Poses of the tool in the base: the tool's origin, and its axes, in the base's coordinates. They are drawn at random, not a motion.
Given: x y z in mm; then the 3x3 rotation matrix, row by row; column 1 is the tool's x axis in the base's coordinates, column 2 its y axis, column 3 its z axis. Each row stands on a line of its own.
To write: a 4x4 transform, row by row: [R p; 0 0 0 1], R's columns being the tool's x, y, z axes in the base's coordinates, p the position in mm. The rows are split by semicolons. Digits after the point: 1 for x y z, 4 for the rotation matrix.
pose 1, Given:
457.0 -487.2 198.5
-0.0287 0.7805 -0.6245
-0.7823 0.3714 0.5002
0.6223 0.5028 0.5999
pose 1, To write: -0.0287 0.7805 -0.6245 457.0; -0.7823 0.3714 0.5002 -487.2; 0.6223 0.5028 0.5999 198.5; 0 0 0 1
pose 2, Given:
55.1 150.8 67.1
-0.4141 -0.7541 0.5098
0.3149 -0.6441 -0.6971
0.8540 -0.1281 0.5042
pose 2, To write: -0.4141 -0.7541 0.5098 55.1; 0.3149 -0.6441 -0.6971 150.8; 0.8540 -0.1281 0.5042 67.1; 0 0 0 1
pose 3, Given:
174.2 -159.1 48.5
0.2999 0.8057 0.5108
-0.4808 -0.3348 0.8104
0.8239 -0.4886 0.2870
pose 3, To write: 0.2999 0.8057 0.5108 174.2; -0.4808 -0.3348 0.8104 -159.1; 0.8239 -0.4886 0.2870 48.5; 0 0 0 1
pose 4, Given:
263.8 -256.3 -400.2
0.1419 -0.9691 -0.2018
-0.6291 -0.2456 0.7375
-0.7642 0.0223 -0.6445
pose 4, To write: 0.1419 -0.9691 -0.2018 263.8; -0.6291 -0.2456 0.7375 -256.3; -0.7642 0.0223 -0.6445 -400.2; 0 0 0 1
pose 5, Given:
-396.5 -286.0 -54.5
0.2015 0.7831 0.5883
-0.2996 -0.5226 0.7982
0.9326 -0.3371 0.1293
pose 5, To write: 0.2015 0.7831 0.5883 -396.5; -0.2996 -0.5226 0.7982 -286.0; 0.9326 -0.3371 0.1293 -54.5; 0 0 0 1
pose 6, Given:
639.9 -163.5 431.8
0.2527 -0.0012 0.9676
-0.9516 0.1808 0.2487
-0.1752 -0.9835 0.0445
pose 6, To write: 0.2527 -0.0012 0.9676 639.9; -0.9516 0.1808 0.2487 -163.5; -0.1752 -0.9835 0.0445 431.8; 0 0 0 1
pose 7, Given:
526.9 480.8 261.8
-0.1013 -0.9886 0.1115
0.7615 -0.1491 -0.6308
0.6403 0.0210 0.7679
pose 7, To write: -0.1013 -0.9886 0.1115 526.9; 0.7615 -0.1491 -0.6308 480.8; 0.6403 0.0210 0.7679 261.8; 0 0 0 1
